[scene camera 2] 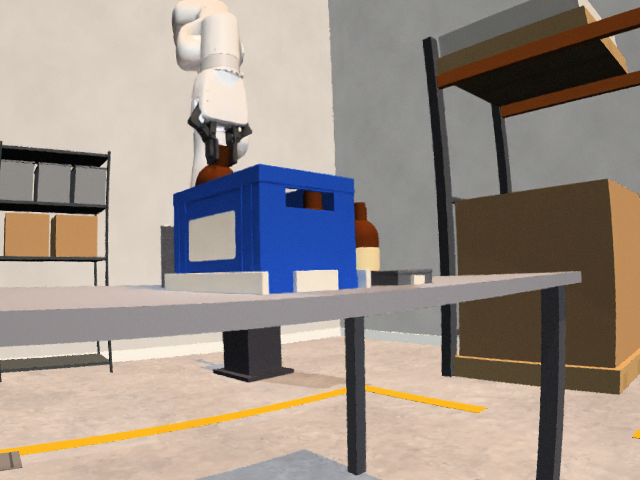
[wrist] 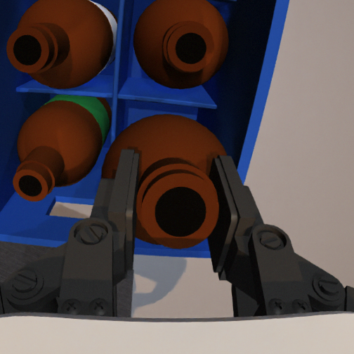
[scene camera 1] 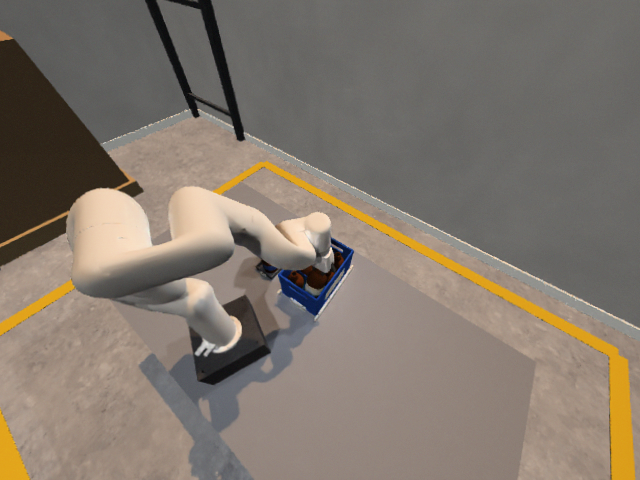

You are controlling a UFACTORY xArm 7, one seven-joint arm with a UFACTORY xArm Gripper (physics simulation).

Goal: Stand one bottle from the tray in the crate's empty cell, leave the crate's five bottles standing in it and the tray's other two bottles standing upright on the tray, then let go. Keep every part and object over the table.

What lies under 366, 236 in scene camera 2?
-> A brown bottle.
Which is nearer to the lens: the green-labelled bottle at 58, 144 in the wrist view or the brown bottle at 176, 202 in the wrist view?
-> The brown bottle.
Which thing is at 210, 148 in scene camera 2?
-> My gripper.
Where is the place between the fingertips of my gripper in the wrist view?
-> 172, 180
